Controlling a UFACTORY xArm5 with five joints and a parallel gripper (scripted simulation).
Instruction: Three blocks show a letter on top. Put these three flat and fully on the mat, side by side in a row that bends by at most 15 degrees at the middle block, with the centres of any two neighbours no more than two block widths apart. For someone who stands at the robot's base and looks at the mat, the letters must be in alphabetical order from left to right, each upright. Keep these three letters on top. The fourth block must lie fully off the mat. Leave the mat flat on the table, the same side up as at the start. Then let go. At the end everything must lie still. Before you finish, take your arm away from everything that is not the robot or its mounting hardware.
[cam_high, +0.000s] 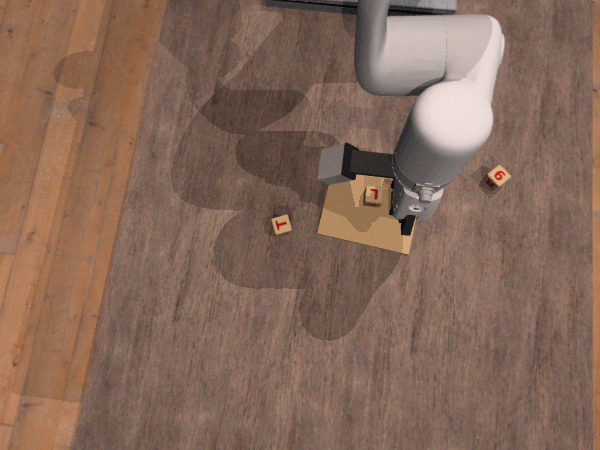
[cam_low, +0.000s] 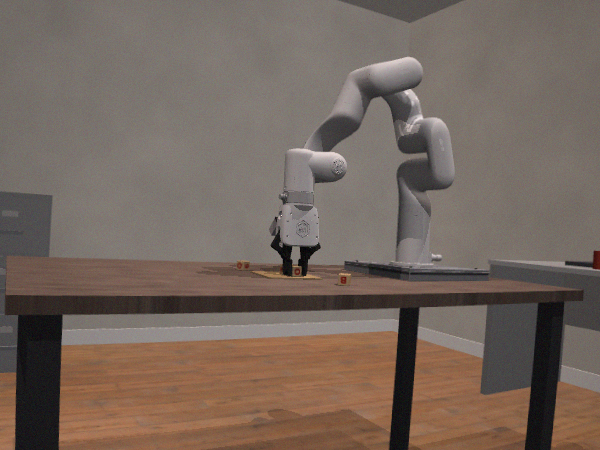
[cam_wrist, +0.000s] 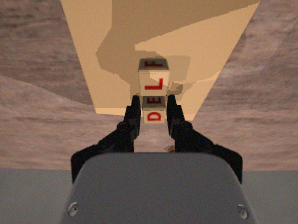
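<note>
My gripper is now 1 cm short of the tan mat, 4 cm to the left of it and 2 cm above it.
</note>
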